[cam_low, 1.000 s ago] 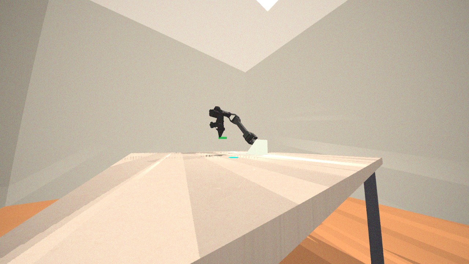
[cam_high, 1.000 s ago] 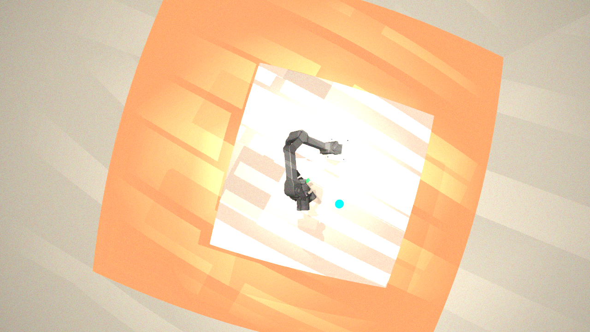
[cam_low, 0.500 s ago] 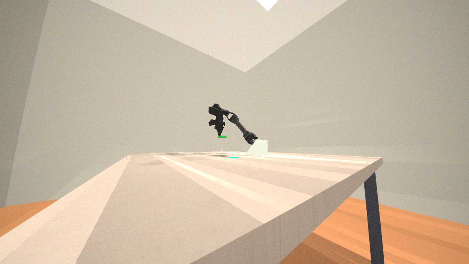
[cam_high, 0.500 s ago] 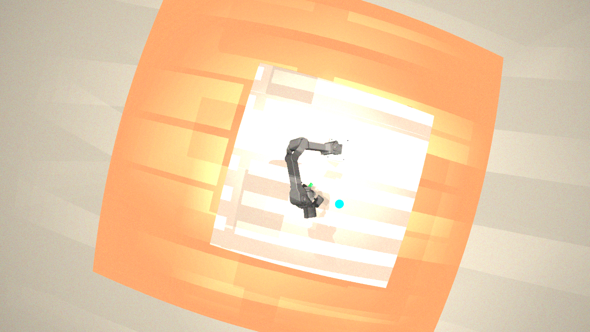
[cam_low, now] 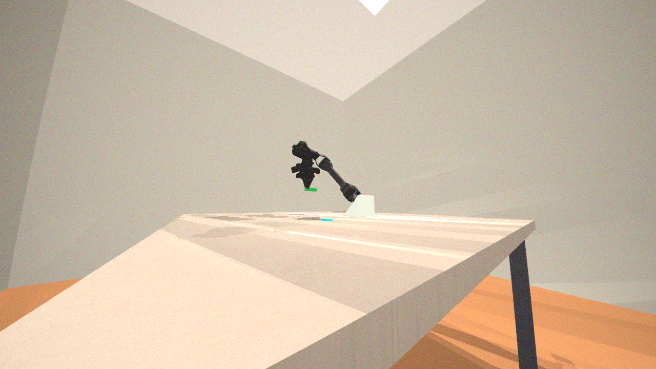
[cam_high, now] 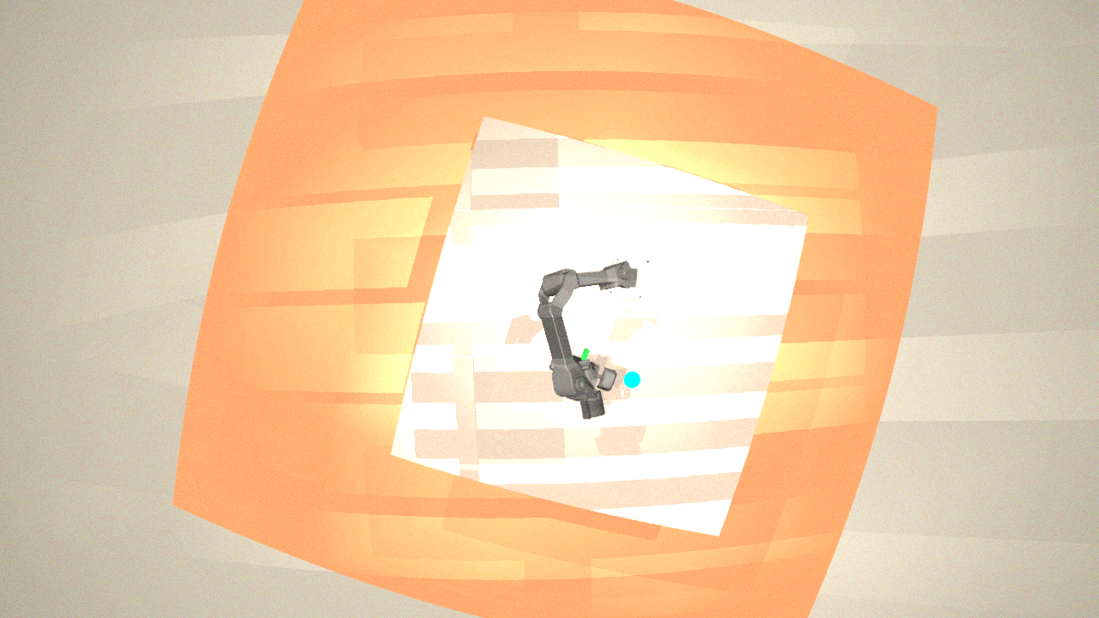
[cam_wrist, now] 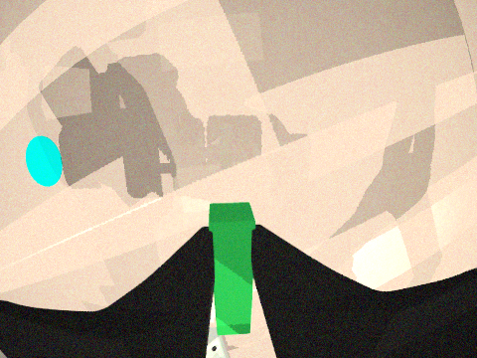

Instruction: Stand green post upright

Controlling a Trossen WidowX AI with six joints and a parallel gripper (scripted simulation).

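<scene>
Right now the cyan circle is 210 mm to the left of my gripper tip, 150 mm below it and 50 mm ahead of it. From my gripper tip the other things lie so: green post 20 mm behind.
</scene>
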